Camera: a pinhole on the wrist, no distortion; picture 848 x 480 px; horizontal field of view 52.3 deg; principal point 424.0 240.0 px. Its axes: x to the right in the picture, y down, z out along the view. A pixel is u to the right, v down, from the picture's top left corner.
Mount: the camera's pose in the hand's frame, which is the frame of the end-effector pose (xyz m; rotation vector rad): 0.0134 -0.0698 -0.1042 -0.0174 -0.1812 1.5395
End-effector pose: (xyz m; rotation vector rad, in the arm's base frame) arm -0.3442 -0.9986 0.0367 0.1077 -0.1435 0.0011
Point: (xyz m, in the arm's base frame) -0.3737 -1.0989 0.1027
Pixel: 407.3 278.9
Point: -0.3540 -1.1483 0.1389
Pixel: 255.9 154.0
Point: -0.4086 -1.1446 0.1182
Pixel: 249.1 378.9
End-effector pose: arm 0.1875 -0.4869 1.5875 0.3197 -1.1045 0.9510
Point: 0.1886 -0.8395 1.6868
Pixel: 165.8 340.5
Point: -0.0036 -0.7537 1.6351
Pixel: 617.1 393.4
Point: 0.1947 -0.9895 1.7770
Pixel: 79.5 273.1
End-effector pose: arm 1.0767 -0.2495 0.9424 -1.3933 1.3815 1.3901
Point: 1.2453 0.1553 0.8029
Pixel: 190.1 91.8
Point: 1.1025 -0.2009 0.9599
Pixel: 751.0 401.7
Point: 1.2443 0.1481 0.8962
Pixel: 212.1 251.7
